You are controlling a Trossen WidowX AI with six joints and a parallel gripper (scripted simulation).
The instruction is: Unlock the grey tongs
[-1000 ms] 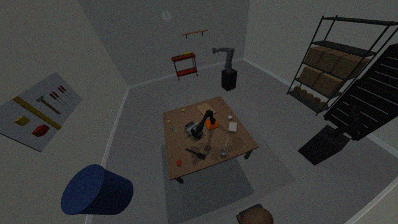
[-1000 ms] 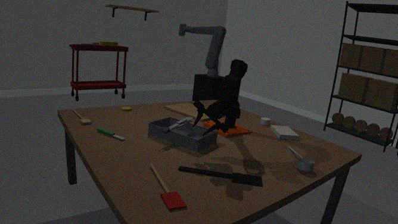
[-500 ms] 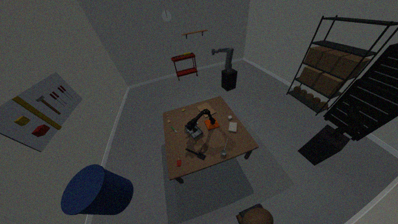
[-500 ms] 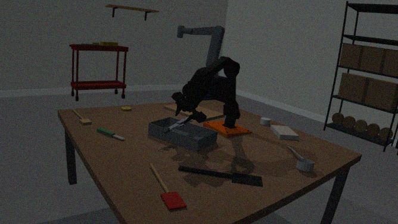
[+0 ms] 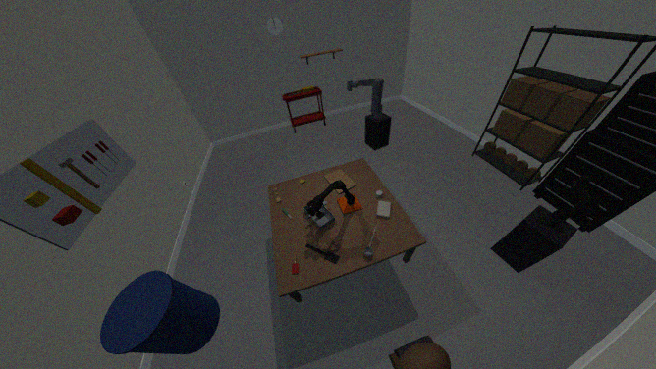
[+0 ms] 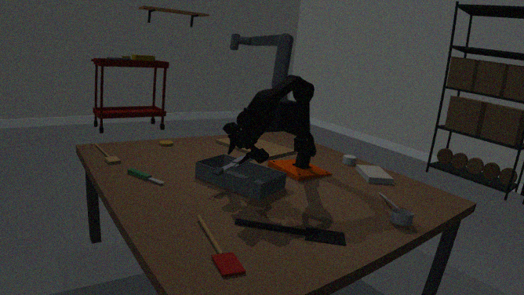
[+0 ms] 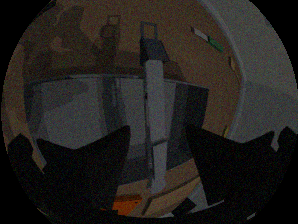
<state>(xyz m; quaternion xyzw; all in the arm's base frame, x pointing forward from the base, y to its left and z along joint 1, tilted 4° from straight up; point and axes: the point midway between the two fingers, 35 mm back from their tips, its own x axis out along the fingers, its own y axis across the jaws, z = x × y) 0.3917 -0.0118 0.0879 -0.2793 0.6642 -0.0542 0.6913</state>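
Right now my gripper tip is 70 mm above the roasting tin and 40 mm past it. From my gripper tip the other things lie so: black spatula 390 mm to the left, 90 mm below, 90 mm ahead; red-headed scraper 330 mm to the left, 330 mm ahead, 90 mm below; green-handled tool 250 mm ahead, 190 mm to the right, 90 mm below.
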